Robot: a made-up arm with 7 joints. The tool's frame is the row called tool.
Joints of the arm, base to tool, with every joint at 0 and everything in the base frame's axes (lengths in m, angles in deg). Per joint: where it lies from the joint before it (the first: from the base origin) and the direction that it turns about. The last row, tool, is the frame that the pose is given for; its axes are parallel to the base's.
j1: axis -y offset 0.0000 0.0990 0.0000
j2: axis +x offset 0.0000 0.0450 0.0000
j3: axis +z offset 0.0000 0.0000 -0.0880
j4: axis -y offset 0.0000 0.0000 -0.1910
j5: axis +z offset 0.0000 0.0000 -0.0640
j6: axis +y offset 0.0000 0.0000 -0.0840
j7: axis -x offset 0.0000 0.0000 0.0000
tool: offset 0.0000 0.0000 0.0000
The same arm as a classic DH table. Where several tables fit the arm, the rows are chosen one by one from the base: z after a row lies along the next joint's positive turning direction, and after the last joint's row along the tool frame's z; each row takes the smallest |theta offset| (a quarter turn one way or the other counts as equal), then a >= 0, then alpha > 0; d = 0 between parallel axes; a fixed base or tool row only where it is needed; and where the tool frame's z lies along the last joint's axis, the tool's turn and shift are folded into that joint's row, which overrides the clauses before.
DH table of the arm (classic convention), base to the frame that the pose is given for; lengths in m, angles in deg. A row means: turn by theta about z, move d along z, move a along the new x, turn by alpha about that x. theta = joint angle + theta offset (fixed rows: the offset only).
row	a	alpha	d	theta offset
base (fixed)	0	90	0	0
j1	0	90	-0.144	90
j2	0	90	0	90
j3	0	90	-0.279	90
j4	0	-90	0	0
j5	0	-90	-0.148	0
j6	0	90	0	-90
j7	0	90	0	90
tool (fixed)	0	0	0	-90

